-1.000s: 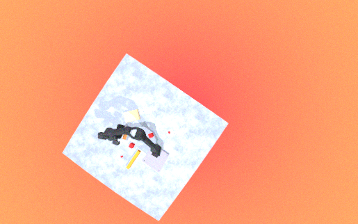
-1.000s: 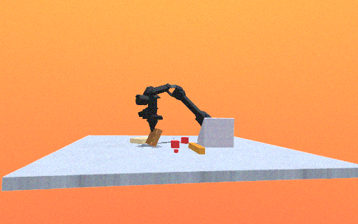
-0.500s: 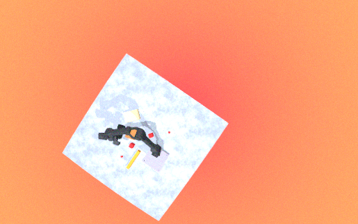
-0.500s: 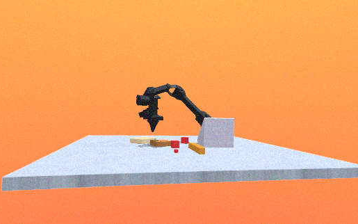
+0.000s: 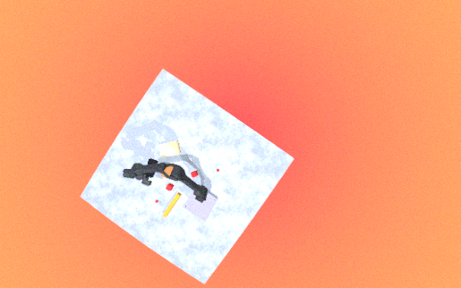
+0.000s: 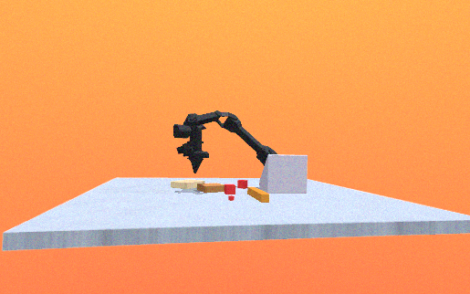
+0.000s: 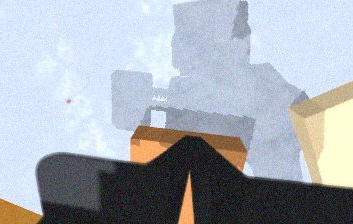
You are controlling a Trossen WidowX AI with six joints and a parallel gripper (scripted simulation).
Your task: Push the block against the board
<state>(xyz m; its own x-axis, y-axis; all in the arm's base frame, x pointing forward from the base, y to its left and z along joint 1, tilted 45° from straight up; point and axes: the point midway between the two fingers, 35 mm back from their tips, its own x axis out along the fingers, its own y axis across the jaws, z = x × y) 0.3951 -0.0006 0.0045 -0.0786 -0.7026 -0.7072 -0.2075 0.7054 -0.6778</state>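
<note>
My gripper tip is now 8 cm past the square block, 2 cm to the left of it and 7 cm above it. Round my gripper tip: long yellow-orange bar (23 cm behind, 21 cm to the left, 7 cm below); cream board (1 cm ahead, 18 cm to the right, 7 cm below).
</note>
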